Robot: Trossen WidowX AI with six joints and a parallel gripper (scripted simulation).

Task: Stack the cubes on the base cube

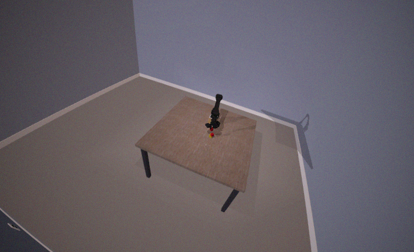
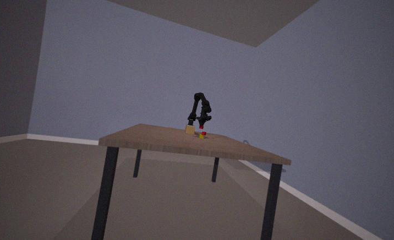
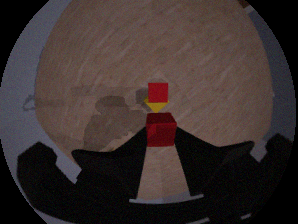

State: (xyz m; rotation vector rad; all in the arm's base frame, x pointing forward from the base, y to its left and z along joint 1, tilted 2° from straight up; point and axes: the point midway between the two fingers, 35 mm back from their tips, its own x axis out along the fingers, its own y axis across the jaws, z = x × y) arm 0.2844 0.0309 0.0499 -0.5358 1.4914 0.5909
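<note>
The yellow cube lies 10 mm ahead of my gripper tip, 10 mm to the left of it and 100 mm below it. Round my gripper tip: red cube right at my gripper tip.
</note>
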